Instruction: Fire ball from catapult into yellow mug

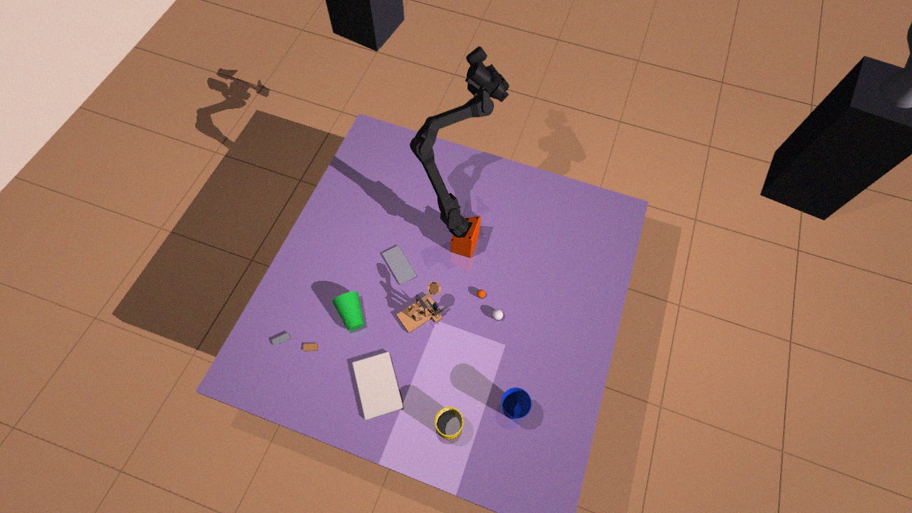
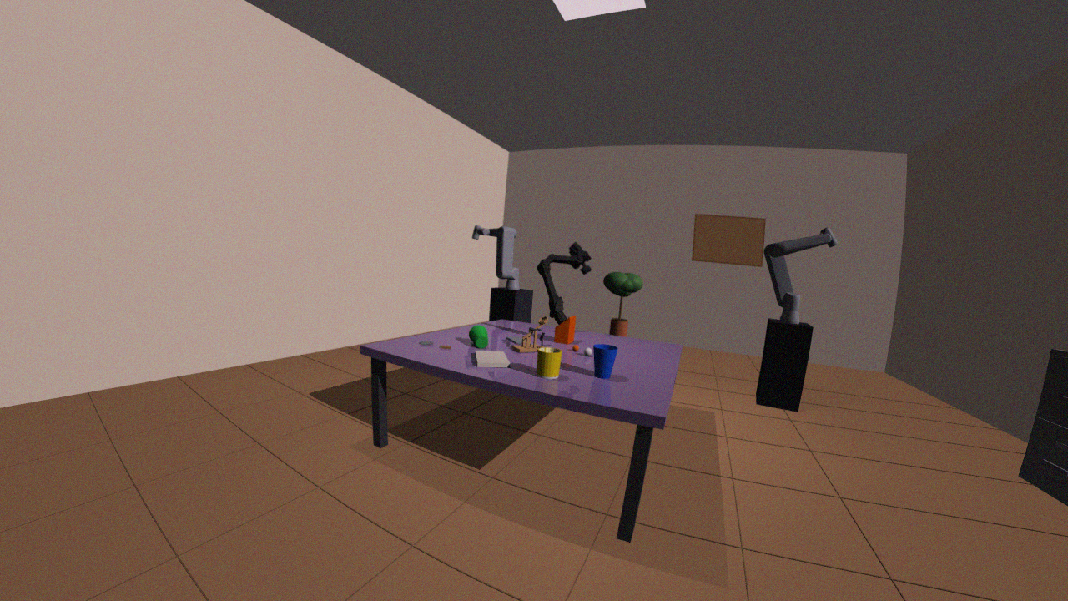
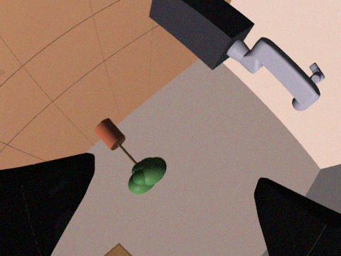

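The tan wooden catapult lies 780 mm ahead of my gripper tip, 370 mm below it and 210 mm to the left of it. The rest, counted from my gripper tip: grey slab: 670 mm ahead, 440 mm below, 10 mm to the left; white ball: 680 mm ahead, 430 mm to the left, 430 mm below; orange ball: 630 mm ahead, 430 mm below, 340 mm to the left.
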